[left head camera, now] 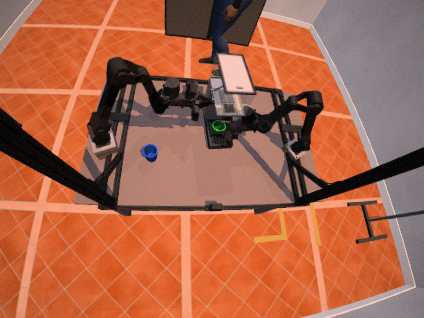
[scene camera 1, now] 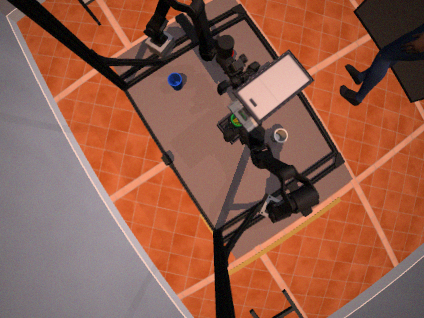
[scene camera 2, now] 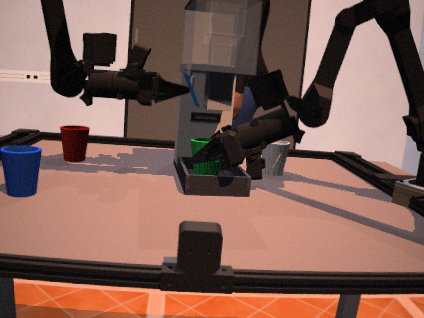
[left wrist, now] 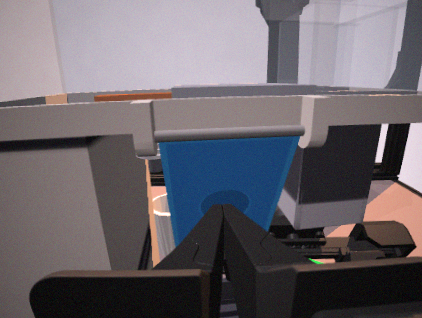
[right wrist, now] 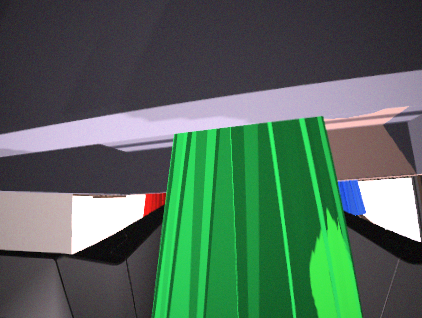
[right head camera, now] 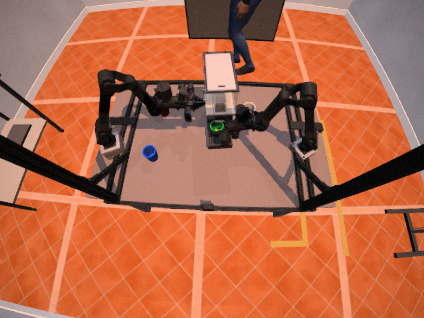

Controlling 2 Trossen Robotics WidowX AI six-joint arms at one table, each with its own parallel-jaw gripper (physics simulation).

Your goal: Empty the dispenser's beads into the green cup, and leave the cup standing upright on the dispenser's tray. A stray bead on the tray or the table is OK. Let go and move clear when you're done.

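Pixels of known places: left gripper, fingertip midpoint: (left head camera: 213,101) (scene camera 2: 189,90) (left wrist: 221,213) (right head camera: 208,102); right gripper, fingertip midpoint: (left head camera: 211,129) (scene camera 1: 233,115) (scene camera 2: 191,159) (right wrist: 244,210) (right head camera: 211,129); left arm's base at its link origin: (left head camera: 102,140) (scene camera 1: 159,39) (right head camera: 109,142); right arm's base at its link origin: (left head camera: 296,148) (scene camera 1: 273,208) (right head camera: 304,147).
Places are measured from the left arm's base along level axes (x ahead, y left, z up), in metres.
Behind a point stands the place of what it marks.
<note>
The green cup (scene camera 2: 200,145) @[x 0.502, y -0.131, z 0.006 m] (right wrist: 250,210) @[x 0.553, y -0.123, z -0.030 m] stands upright on the dispenser's tray (scene camera 2: 217,188) @[x 0.514, y -0.191, z -0.061 m], below the spout. Some yellow shows inside it in the right head camera and scene camera 1. My right gripper (right wrist: 244,210) @[x 0.500, y -0.098, z -0.027 m] is shut on the cup's sides. My left gripper (left wrist: 221,213) @[x 0.513, y -0.033, z 0.104 m] (scene camera 2: 188,90) @[x 0.513, y -0.033, z 0.104 m] is shut and empty, its tips against the blue flap (left wrist: 225,165) @[x 0.503, y -0.030, z 0.131 m] (scene camera 2: 191,90) @[x 0.510, y -0.049, z 0.104 m], which is tilted. The dispenser's clear hopper (scene camera 2: 212,40) @[x 0.501, y -0.146, z 0.201 m] shows no beads in scene camera 2. The cup's inside is mostly hidden.
A blue cup (left head camera: 150,153) @[x 0.183, y -0.106, z -0.062 m] (scene camera 2: 21,172) @[x 0.182, y -0.150, z -0.032 m] stands at the left of the table. A red cup (scene camera 2: 75,145) @[x 0.302, y 0.096, z -0.037 m] stands behind it, under my left arm. A pale cup (scene camera 2: 276,160) @[x 0.717, y -0.080, z -0.038 m] stands right of the dispenser, behind my right gripper. A person (left head camera: 220,30) is beyond the table.
</note>
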